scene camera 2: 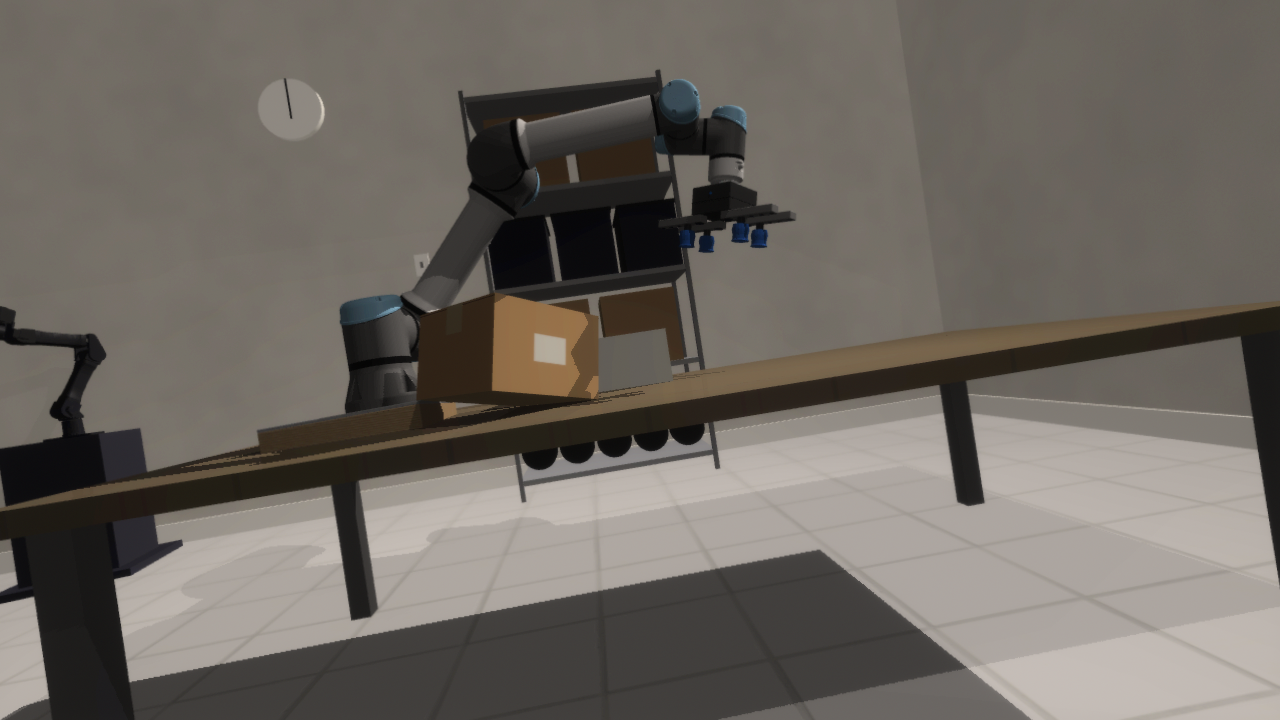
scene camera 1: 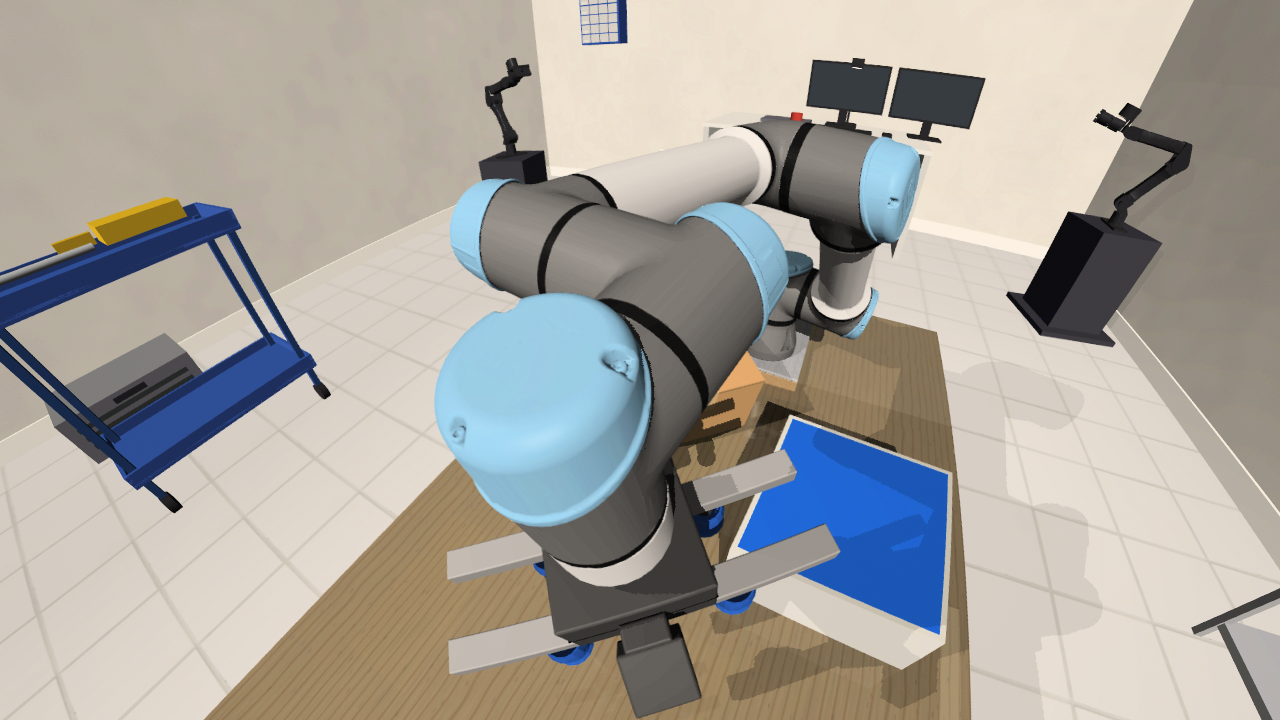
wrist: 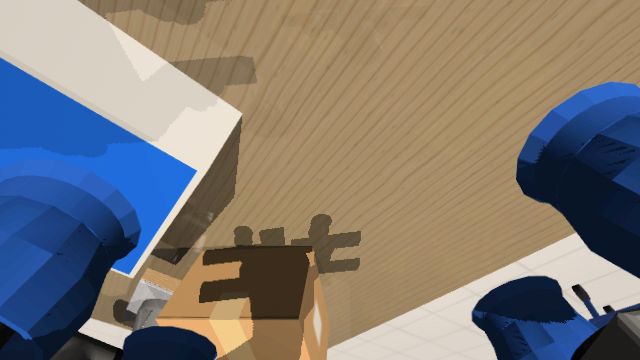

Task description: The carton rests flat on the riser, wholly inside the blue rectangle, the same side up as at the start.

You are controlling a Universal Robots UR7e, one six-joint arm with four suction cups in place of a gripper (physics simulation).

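Note:
My gripper (scene camera 1: pixel 639 586) (scene camera 2: pixel 723 238), with four blue suction cups, is open and holds nothing. It hangs above the table, past the carton on the side away from the arm's base, and beside the riser. The orange-brown carton (scene camera 1: pixel 741 385) (scene camera 2: pixel 456 358) (wrist: pixel 280 330) rests flat on the table, with tape on its top and a white label on one side. In scene camera 1 the arm hides most of it. The pale riser (scene camera 1: pixel 805 608) (scene camera 2: pixel 637 358) (wrist: pixel 50 35) stands apart from the carton. The blue rectangle (scene camera 1: pixel 859 501) (wrist: pixel 160 180) on its top has nothing on it; scene camera 2 does not show it.
The wooden table (scene camera 1: pixel 375 608) (scene camera 2: pixel 895 358) carries the carton, riser and arm base. A blue trolley (scene camera 1: pixel 223 429) stands to the left of the table in scene camera 1. A dark pedestal (scene camera 1: pixel 1096 277) with a small arm stands at the right. A shelf rack (scene camera 2: pixel 599 283) stands behind the arm in scene camera 2.

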